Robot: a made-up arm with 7 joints. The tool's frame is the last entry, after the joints. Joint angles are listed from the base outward. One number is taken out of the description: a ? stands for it. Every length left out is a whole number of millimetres.
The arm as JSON. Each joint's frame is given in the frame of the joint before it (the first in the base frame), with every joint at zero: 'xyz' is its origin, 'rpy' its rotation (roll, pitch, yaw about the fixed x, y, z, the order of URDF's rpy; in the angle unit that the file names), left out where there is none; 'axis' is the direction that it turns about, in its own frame. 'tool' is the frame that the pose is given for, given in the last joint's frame.
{
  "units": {
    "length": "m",
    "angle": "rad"
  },
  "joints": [
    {
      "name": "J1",
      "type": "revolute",
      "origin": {
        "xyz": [
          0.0,
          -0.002,
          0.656
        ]
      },
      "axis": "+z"
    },
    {
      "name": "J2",
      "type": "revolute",
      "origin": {
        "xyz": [
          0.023,
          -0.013,
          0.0
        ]
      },
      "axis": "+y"
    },
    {
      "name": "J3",
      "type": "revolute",
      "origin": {
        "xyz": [
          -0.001,
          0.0,
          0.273
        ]
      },
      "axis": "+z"
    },
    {
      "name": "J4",
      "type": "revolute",
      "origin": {
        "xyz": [
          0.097,
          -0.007,
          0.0
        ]
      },
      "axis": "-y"
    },
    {
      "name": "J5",
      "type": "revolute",
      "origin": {
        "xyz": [
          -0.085,
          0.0,
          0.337
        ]
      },
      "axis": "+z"
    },
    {
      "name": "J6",
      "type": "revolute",
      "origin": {
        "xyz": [
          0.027,
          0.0,
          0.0
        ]
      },
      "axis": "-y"
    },
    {
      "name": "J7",
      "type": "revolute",
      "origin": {
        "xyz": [
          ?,
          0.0,
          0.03
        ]
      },
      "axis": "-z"
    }
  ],
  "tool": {
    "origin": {
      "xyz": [
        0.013,
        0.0,
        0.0
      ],
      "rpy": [
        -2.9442,
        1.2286,
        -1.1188
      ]
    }
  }
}
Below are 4 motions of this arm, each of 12 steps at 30 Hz.
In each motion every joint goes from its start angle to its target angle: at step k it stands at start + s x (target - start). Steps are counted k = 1, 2, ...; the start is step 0. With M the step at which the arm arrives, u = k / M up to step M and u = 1 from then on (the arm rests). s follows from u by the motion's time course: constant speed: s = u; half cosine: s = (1 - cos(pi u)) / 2; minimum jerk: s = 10 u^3 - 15 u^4 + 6 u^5.
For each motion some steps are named. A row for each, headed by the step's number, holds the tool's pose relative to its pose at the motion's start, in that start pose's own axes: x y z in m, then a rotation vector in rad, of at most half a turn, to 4 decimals.
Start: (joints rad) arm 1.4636 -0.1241 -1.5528 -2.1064 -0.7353 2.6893 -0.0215
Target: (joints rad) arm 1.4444 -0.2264 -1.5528 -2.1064 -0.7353 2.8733 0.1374
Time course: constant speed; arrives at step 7
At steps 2, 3, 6, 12:
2: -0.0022 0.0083 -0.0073 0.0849 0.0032 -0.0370
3: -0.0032 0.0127 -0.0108 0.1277 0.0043 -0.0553
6: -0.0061 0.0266 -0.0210 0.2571 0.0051 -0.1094
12: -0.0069 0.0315 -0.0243 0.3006 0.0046 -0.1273

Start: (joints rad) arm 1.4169 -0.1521 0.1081 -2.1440 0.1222 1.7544 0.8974
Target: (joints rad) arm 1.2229 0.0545 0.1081 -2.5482 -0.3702 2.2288 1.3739
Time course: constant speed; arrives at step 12
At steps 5, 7, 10, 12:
5: 0.0933 -0.0301 -0.0015 0.2208 0.1765 0.0036
7: 0.1307 -0.0348 -0.0034 0.2858 0.2365 -0.0016
10: 0.1857 -0.0342 -0.0075 0.3596 0.3110 -0.0114
12: 0.2212 -0.0287 -0.0110 0.3942 0.3487 -0.0167

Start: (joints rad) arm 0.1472 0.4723 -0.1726 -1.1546 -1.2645 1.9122 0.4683
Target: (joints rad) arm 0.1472 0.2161 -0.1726 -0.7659 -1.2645 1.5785 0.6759
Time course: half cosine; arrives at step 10
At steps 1, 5, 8, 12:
1: 0.0008 0.0002 -0.0081 0.0172 0.0060 0.0091
5: 0.0121 0.0274 -0.1664 0.3584 0.1051 0.1905
8: 0.0139 0.0843 -0.2949 0.6554 0.1608 0.3499
12: 0.0133 0.1021 -0.3233 0.7260 0.1699 0.3881

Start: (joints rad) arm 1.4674 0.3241 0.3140 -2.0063 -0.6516 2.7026 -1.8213
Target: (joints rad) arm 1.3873 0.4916 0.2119 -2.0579 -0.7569 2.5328 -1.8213
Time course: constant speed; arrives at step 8
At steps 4, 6, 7, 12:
4: 0.0460 -0.0001 0.0586 0.0599 -0.1655 -0.1061
6: 0.0671 -0.0038 0.0892 0.0887 -0.2461 -0.1624
7: 0.0772 -0.0065 0.1047 0.1027 -0.2859 -0.1913
12: 0.0870 -0.0099 0.1202 0.1164 -0.3252 -0.2207

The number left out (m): 0.088
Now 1 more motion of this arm.
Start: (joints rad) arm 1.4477 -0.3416 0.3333 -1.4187 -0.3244 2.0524 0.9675
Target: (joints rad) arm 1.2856 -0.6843 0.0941 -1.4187 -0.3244 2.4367 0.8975
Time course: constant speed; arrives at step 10
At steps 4, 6, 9, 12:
4: -0.0582 -0.0163 -0.0878 0.1645 -0.0093 -0.2389
6: -0.0905 -0.0153 -0.1305 0.2394 -0.0086 -0.3648
9: -0.1413 -0.0022 -0.1917 0.3423 -0.0009 -0.5607
12: -0.1586 0.0052 -0.2109 0.3741 0.0034 -0.6276

